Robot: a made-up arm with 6 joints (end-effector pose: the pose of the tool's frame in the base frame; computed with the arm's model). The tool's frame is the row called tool.
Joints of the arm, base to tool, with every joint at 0 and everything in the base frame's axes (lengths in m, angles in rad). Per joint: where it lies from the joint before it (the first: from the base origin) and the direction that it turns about. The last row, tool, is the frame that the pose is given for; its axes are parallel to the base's.
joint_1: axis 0 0 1 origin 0 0 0.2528
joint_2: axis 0 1 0 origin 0 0 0
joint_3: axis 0 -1 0 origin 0 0 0.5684
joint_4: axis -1 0 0 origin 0 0 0
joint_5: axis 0 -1 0 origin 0.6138 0 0
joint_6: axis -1 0 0 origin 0 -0.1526 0
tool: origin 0 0 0
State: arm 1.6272 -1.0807 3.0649 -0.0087 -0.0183 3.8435
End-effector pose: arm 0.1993 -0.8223 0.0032 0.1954 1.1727 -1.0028
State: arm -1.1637 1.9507 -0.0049 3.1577 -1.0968 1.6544
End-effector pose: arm 0.2570 -0.2107 -0.5260 1.7276 -0.1955 -1.5084
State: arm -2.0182 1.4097 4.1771 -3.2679 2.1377 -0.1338
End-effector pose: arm 0.1440 -0.0499 0.5504 1.5170 -2.1004 0.4773
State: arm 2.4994 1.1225 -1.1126 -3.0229 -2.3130 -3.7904
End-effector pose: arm -0.1865 -0.0497 0.0270 0.3639 0.8998 2.4686
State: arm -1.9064 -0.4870 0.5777 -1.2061 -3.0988 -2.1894
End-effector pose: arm -0.1028 -0.1296 1.2229 -2.3223 -0.6951 1.7867
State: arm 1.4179 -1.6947 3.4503 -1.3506 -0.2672 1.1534
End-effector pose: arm -0.0344 -0.4418 -0.4371 -0.5959 1.2350 1.3267
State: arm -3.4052 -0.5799 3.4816 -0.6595 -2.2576 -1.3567
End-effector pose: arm 0.7630 -0.0810 0.2966 -1.5180 -0.0991 -1.8336
